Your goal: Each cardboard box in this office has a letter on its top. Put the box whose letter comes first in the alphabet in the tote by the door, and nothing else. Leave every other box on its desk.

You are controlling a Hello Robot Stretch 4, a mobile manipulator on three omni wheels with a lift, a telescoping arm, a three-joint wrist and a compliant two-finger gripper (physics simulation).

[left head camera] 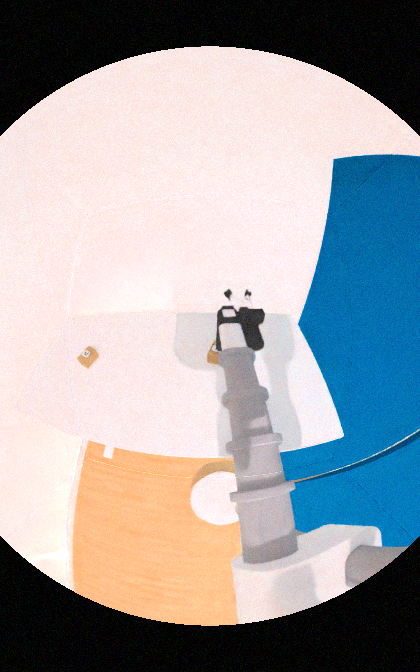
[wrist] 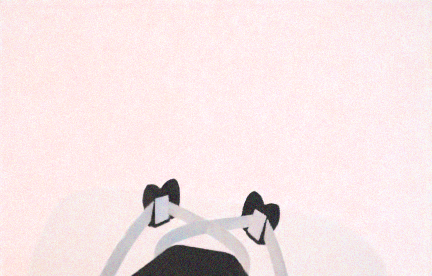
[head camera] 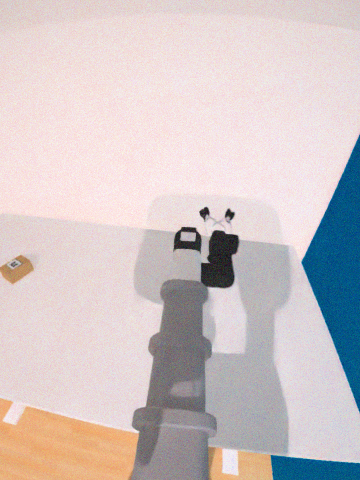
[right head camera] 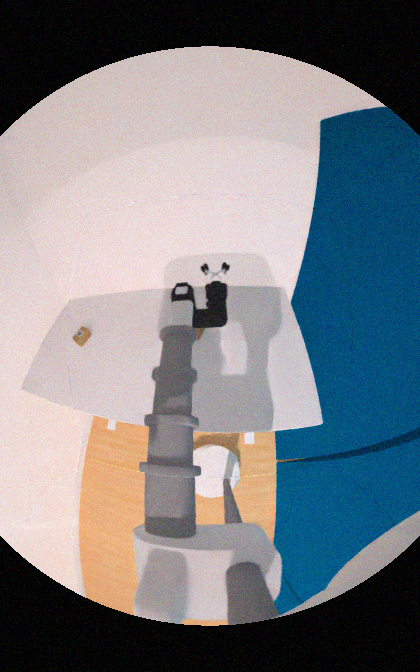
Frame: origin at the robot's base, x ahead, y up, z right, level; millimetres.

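Seen in the pictures: gripper, fingertip midpoint: (wrist: 211, 200) (head camera: 216, 210).
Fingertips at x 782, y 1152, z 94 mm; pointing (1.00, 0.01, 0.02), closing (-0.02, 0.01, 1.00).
Note:
A point is followed by its place in that frame.
A small cardboard box (head camera: 16, 269) @[x 591, y 969, z -603 mm] (left head camera: 88, 356) (right head camera: 82, 336) sits on the left part of the white desk (head camera: 75, 325) @[x 435, y 922, z -318 mm] (left head camera: 150, 400) (right head camera: 115, 360); its label reads M in the left head view. A second cardboard box (left head camera: 213, 355) (right head camera: 199, 333) lies under my arm near the wrist, mostly hidden; its letter cannot be read, and it is hidden in the head view. My gripper (head camera: 217, 214) @[x 782, y 1152, z 93 mm] (left head camera: 238, 294) (right head camera: 215, 269) (wrist: 211, 200) @[x 782, y 1152, z 93 mm] is open and empty, beyond both boxes, by the desk's back edge in front of the wall. The tote does not show.
My long grey arm (head camera: 177, 370) @[x 205, y 1258, z -1 mm] (left head camera: 250, 425) (right head camera: 172, 400) reaches across the desk. A pale wall (head camera: 175, 110) @[x 1004, y 1433, z -78 mm] stands behind it. A blue surface (head camera: 340, 280) @[x 655, y 976, z 563 mm] (left head camera: 370, 300) (right head camera: 360, 300) lies on the right. A round white seat (left head camera: 212, 500) (right head camera: 207, 475) stands at the desk's near edge.

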